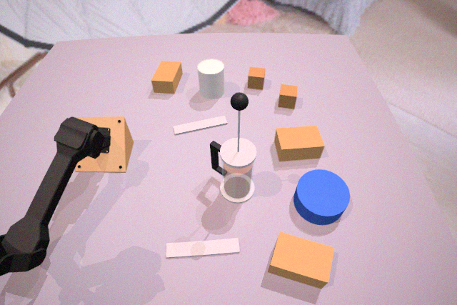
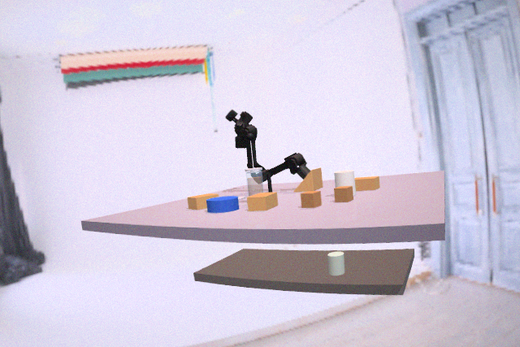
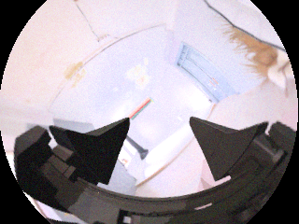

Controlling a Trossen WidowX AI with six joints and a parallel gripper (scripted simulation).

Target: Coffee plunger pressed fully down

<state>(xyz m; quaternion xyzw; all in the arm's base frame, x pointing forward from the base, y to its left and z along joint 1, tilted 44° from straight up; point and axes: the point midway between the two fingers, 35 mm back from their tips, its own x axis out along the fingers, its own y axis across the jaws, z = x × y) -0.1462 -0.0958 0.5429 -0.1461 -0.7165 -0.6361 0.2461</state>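
Now: the glass coffee press 50 cm ahead of my gripper tip, 39 cm to the left of it and 27 cm below it. Round my gripper tip: blue disc: 70 cm ahead, 39 cm below, 35 cm to the left; white cylinder: 73 cm to the left, 42 cm ahead, 36 cm below.
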